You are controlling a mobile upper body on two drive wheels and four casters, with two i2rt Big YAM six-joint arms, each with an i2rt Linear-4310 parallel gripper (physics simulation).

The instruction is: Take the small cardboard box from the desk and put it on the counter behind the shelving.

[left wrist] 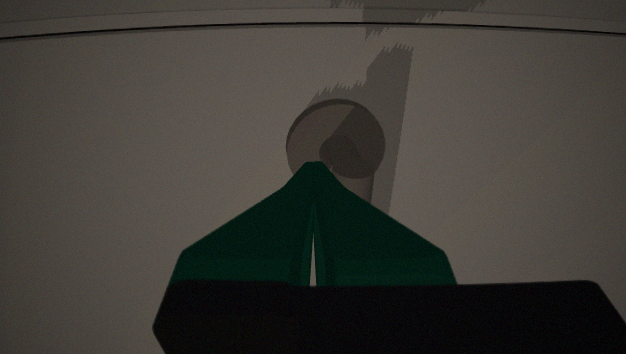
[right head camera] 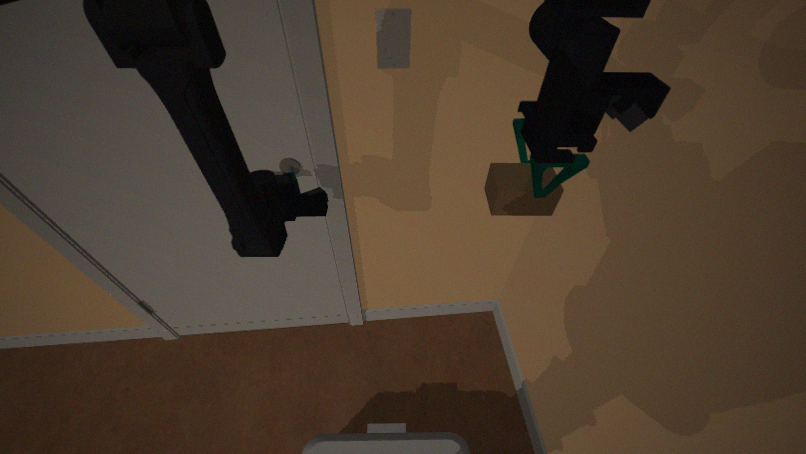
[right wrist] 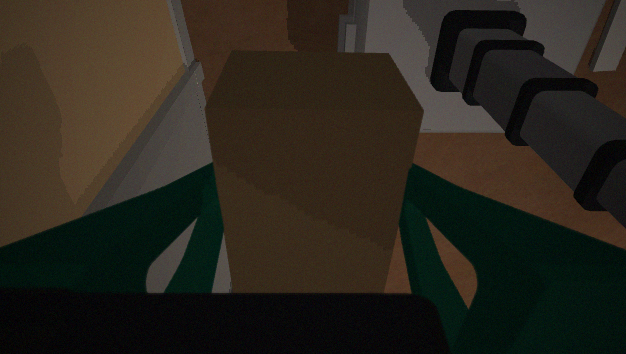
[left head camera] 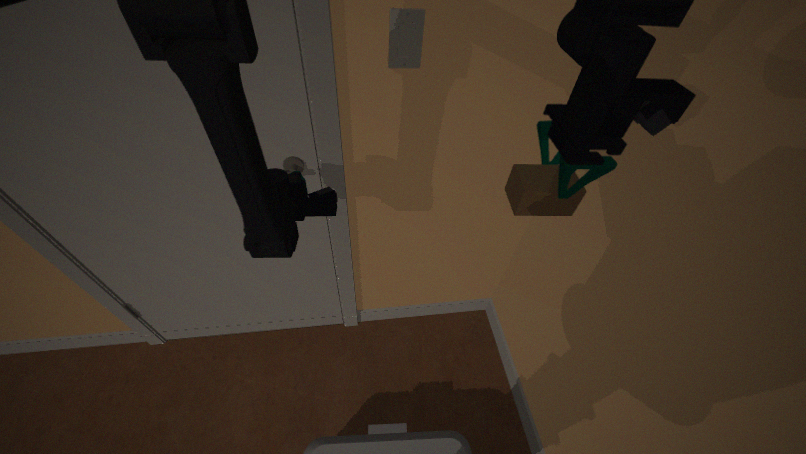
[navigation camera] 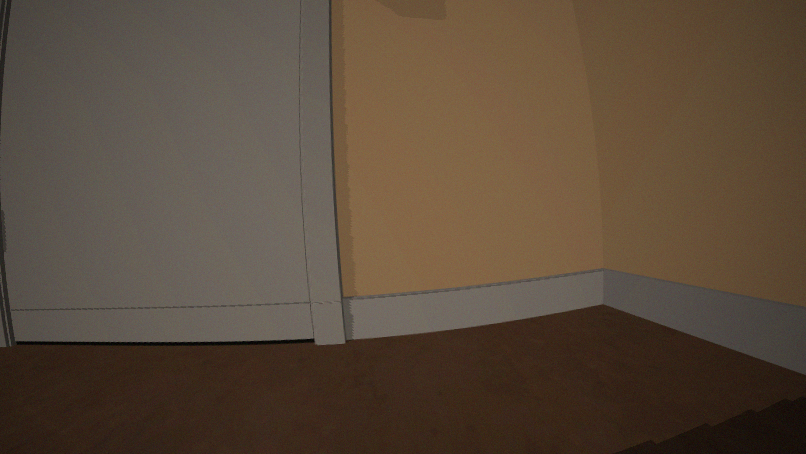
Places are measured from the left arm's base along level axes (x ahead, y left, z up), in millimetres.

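Pixels of known places: left gripper, fingertip midpoint: (left wrist: 313, 176) (right head camera: 291, 173) (left head camera: 297, 172); right gripper, fingertip midpoint: (right head camera: 532, 183) (right wrist: 311, 175) (left head camera: 554, 184).
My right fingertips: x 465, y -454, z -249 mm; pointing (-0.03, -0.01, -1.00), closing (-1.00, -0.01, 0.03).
For each thing: its top centre in the pictures, then the offset to it from my right fingertips. "spot": a spot on its surface instead.
- small brown cardboard box at its top centre: (right wrist: 311, 230) (right head camera: 526, 175) (left head camera: 549, 177) dx +0, dy +13, dz +13 mm
- door's lever handle at a spot on its surface: (left wrist: 310, 122) (left head camera: 299, 161) (right head camera: 295, 163) spot: dx +339, dy +459, dz -223 mm
- plate at its top centre: (left head camera: 407, 8) (right head camera: 393, 8) dx +384, dy +202, dz +116 mm
The small brown cardboard box (left head camera: 527, 197) (right head camera: 507, 197) (right wrist: 315, 130) is held in the air in front of the tan wall. My right gripper (right wrist: 311, 175) is shut on it, with one green finger on each side. My left gripper (left wrist: 313, 176) is shut with its green fingertips together and nothing between them. It is in front of the door's lever handle (left head camera: 293, 164) (right head camera: 289, 164) (left wrist: 310, 122). The fingers hide much of the lever in the left wrist view, and whether they touch it cannot be told. The desk, shelving and counter do not show.
A grey door (left head camera: 186, 270) (right head camera: 197, 270) (navigation camera: 157, 169) stands in front at the left, closed in its frame. A plate (left head camera: 406, 39) (right head camera: 393, 39) is on the wall. Walls meet in a corner at the right, with a baseboard (navigation camera: 479, 313). A ringed grey column (right wrist: 560, 115) shows at the right.
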